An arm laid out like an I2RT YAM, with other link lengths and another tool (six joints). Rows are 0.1 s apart.
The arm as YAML. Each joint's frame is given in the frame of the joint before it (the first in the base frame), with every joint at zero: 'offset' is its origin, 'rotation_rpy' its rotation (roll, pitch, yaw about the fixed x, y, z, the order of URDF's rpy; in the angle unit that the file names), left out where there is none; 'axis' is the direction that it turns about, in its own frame. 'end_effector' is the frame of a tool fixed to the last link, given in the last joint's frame.
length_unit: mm
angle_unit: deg
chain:
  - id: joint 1
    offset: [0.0, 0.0, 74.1]
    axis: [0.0, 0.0, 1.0]
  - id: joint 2
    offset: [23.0, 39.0, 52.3]
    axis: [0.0, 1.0, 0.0]
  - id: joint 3
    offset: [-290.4, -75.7, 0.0]
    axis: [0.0, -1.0, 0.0]
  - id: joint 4
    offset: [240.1, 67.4, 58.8]
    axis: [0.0, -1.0, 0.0]
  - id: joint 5
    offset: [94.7, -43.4, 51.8]
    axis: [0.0, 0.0, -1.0]
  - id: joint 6
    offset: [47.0, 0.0, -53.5]
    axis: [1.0, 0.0, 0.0]
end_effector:
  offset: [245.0, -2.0, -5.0]
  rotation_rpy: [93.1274, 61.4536, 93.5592]
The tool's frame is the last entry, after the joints.
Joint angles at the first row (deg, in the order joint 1, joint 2, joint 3, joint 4, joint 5, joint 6):
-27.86, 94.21, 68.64, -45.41, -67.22, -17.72
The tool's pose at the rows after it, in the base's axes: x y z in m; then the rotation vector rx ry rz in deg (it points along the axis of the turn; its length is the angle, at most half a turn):
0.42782, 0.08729, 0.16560, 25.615, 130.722, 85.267
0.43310, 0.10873, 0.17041, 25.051, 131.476, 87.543
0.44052, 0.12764, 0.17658, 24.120, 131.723, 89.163
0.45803, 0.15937, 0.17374, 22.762, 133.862, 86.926
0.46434, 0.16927, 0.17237, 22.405, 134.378, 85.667
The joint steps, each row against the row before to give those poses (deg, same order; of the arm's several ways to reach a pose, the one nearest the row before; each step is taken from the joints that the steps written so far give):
3.63, 0.00, 0.00, 1.40, 0.04, 1.95
3.46, 0.00, 0.00, 3.61, 0.03, 5.31
3.14, 0.00, 0.00, 4.41, 0.19, 5.29
6.54, 0.00, 0.00, 7.89, 4.88, 8.35
2.14, 0.00, 0.00, 2.41, 2.07, 2.36

